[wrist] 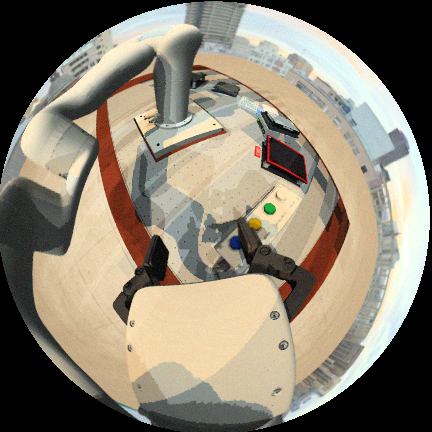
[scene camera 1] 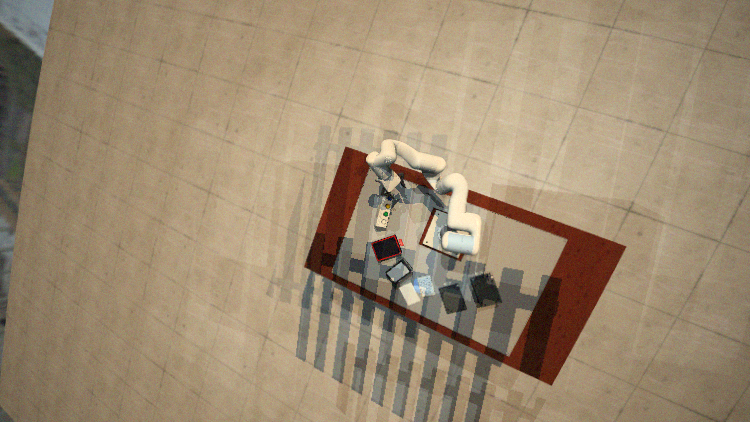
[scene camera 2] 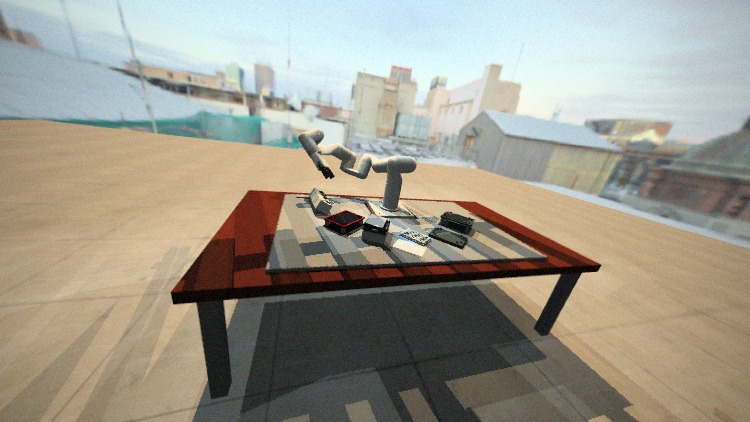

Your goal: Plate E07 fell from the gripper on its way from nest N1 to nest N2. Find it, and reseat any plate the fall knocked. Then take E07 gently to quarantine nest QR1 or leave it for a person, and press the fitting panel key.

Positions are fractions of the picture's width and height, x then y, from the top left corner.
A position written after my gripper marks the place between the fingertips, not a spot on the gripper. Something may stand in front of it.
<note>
My gripper (wrist: 0.46, 0.55) is open, with nothing in its grasp. Also in view: a button panel (wrist: 0.66, 0.47) and a grey perforated mat (wrist: 0.44, 0.46).
</note>
